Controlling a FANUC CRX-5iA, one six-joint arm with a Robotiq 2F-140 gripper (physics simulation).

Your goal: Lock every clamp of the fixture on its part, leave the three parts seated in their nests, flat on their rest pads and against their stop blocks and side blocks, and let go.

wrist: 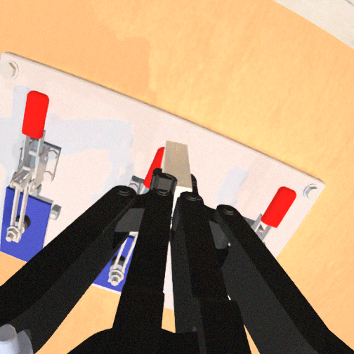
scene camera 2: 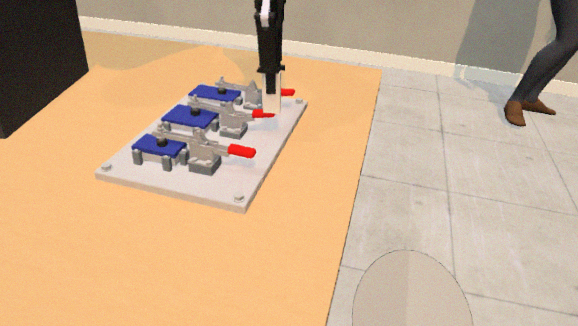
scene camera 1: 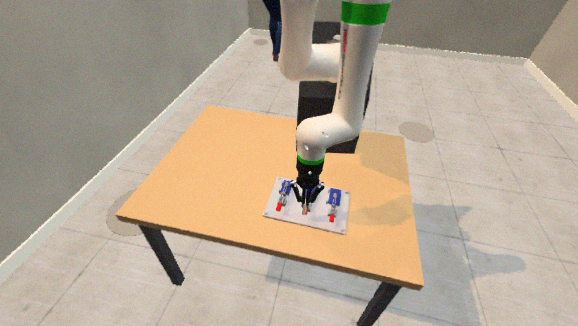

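Observation:
My gripper is shut and empty; its pale fingertips are beside or at the middle clamp's red handle, and contact is unclear. That handle lies nearly level, and its black tip is at the middle blue part. In scene camera 2, the near clamp's handle and the far one's lie low, their tips on the near blue part and far blue part. The parts look flat between grey blocks; exact contact is too small to tell.
The pale fixture plate, with corner bolts, lies on the wooden table. A dark pedestal stands behind the table. A person's legs show beyond the table.

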